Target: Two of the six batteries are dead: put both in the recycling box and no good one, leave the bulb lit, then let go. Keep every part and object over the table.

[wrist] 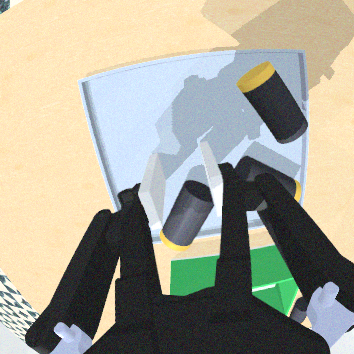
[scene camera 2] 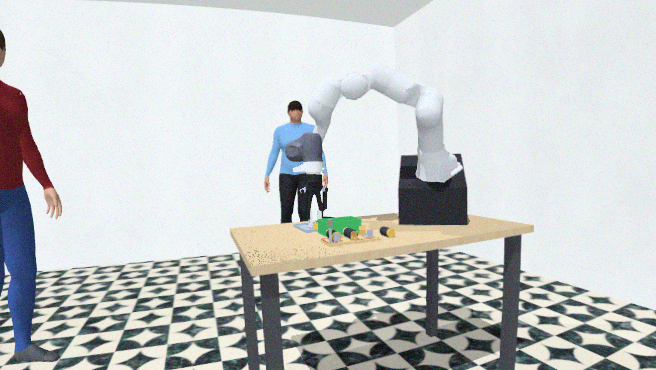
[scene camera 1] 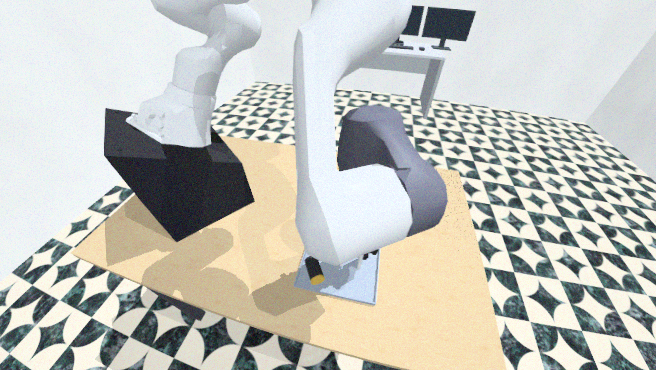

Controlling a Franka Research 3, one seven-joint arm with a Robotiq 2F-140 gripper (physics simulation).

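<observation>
A pale blue tray (wrist: 116,116) (scene camera 1: 359,283) (scene camera 2: 301,227) lies on the table and holds three black batteries with yellow ends. One battery (wrist: 274,105) (scene camera 1: 314,271) lies in the far corner. One battery (wrist: 187,214) lies at the near rim, and a third battery (wrist: 297,189) is mostly hidden behind a finger. My gripper (wrist: 181,162) (scene camera 2: 315,213) is open and hangs low over the tray, with its two fingers on either side of the near-rim battery. The green box (wrist: 197,274) (scene camera 2: 339,224) stands just beside the tray. In scene camera 1 the arm hides the gripper.
A small board (scene camera 2: 350,239) with a holder, batteries and a grey post stands in front of the green box. A loose battery (scene camera 2: 387,231) lies to its right. The black robot pedestal (scene camera 2: 433,194) (scene camera 1: 191,187) stands at the back. A person (scene camera 2: 291,147) stands behind the table.
</observation>
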